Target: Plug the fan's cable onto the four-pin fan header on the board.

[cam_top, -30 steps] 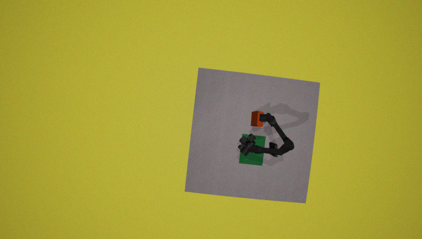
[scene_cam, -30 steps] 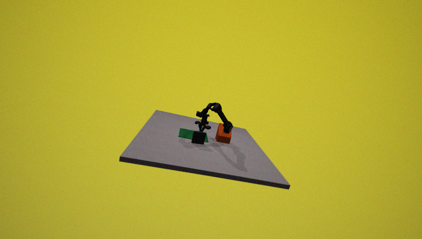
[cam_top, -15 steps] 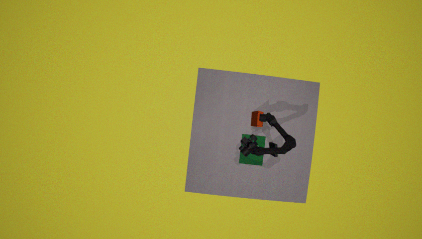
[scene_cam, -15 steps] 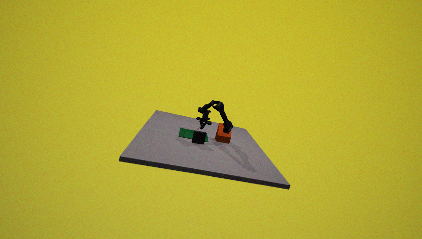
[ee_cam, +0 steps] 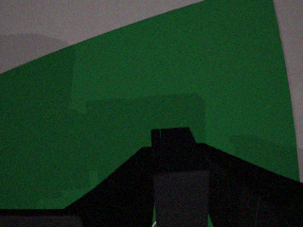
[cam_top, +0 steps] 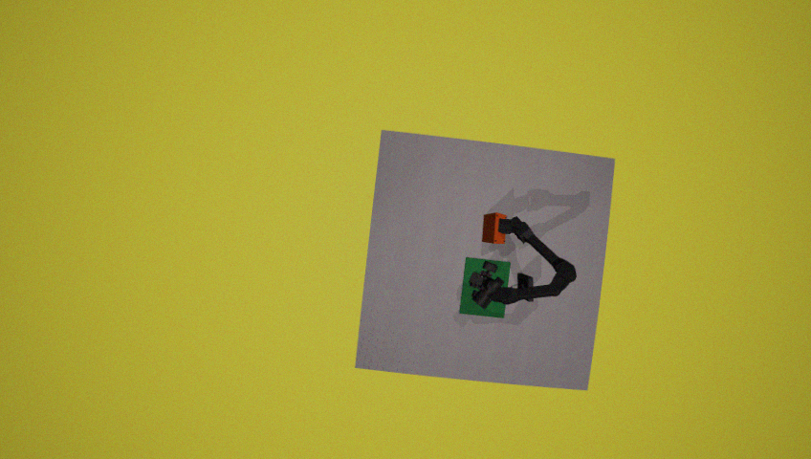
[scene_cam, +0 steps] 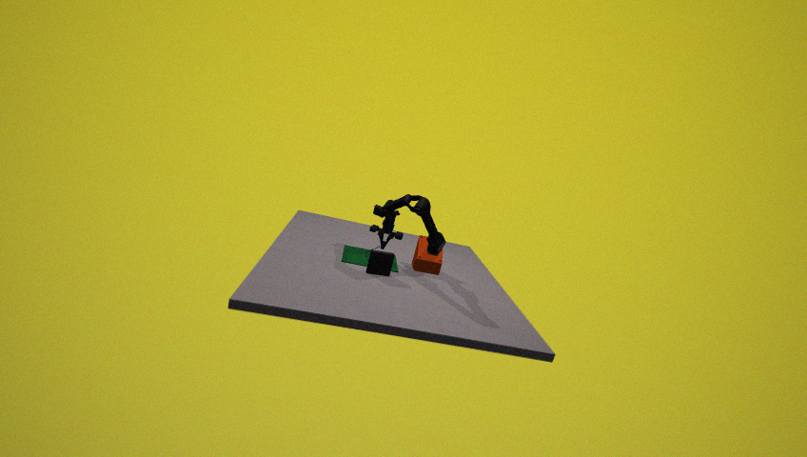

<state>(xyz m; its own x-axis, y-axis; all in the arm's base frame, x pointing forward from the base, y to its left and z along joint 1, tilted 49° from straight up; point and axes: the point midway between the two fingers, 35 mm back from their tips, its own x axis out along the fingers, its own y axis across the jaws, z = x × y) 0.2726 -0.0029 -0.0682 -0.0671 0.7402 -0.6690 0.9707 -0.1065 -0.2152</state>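
The white four-pin header is 30 mm ahead of my gripper tip, 110 mm to the left of it and 70 mm below it. From my gripper tip the other things lie so: black fan: 20 mm ahead, 240 mm to the left, 10 mm below; fan plug: 10 mm to the left, 10 mm above; green board: 60 mm ahead, 60 mm to the left, 80 mm below.
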